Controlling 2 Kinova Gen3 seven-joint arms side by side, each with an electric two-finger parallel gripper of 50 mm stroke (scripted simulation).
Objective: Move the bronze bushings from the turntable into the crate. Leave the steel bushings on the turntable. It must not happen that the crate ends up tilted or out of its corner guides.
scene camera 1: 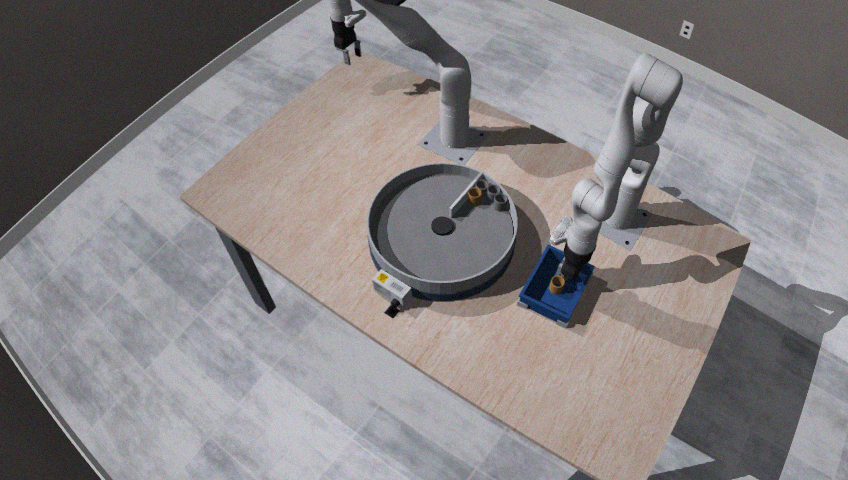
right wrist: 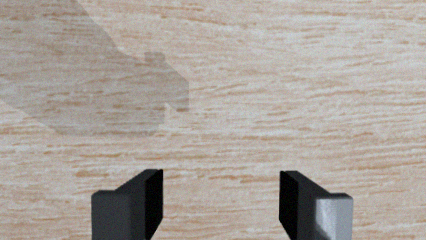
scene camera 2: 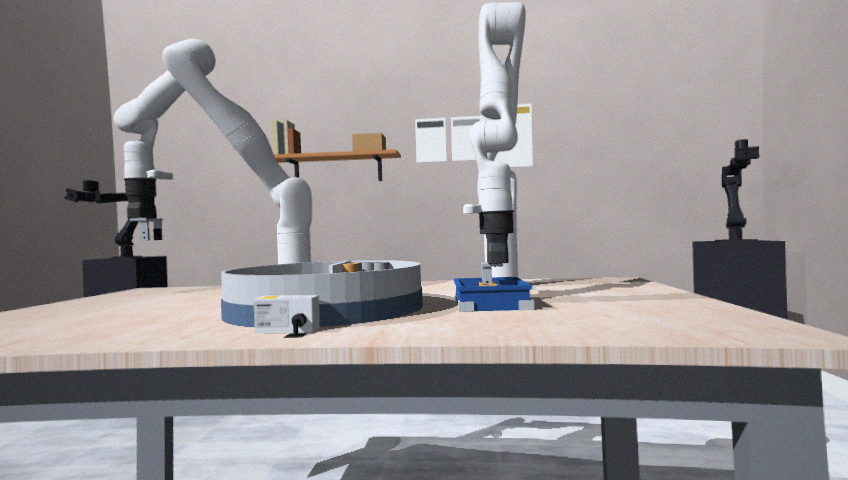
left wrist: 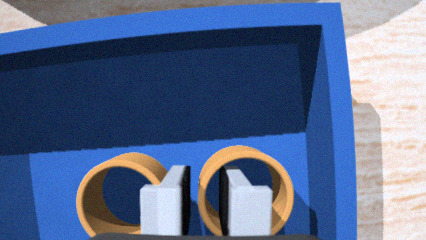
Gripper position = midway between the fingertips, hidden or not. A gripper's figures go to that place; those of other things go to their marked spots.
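Scene:
A blue crate [left wrist: 179,88] sits 20 cm from the lens, while the left gripper [left wrist: 204,190] is 18 cm from the lens.

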